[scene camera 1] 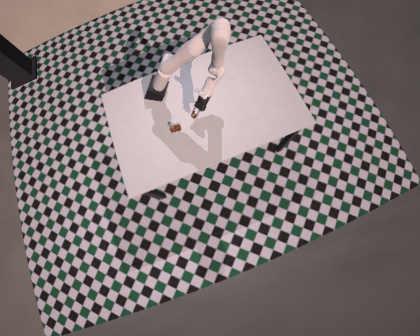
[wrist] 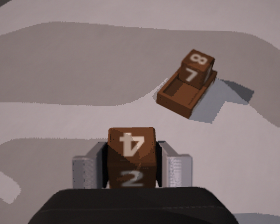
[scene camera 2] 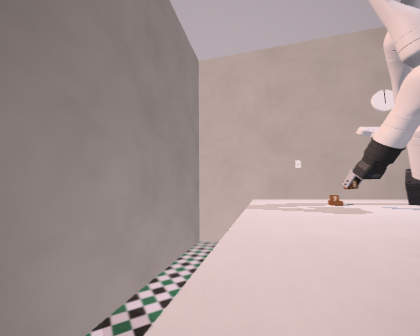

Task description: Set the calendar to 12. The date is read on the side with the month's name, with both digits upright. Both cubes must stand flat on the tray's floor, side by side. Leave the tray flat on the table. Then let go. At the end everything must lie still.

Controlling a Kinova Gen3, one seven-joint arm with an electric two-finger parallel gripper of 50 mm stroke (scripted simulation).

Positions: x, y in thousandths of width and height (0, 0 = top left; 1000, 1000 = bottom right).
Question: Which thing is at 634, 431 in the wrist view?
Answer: A brown wooden tray.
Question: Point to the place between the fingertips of the gripper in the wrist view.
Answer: At 473, 703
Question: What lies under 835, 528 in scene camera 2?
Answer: The gripper.
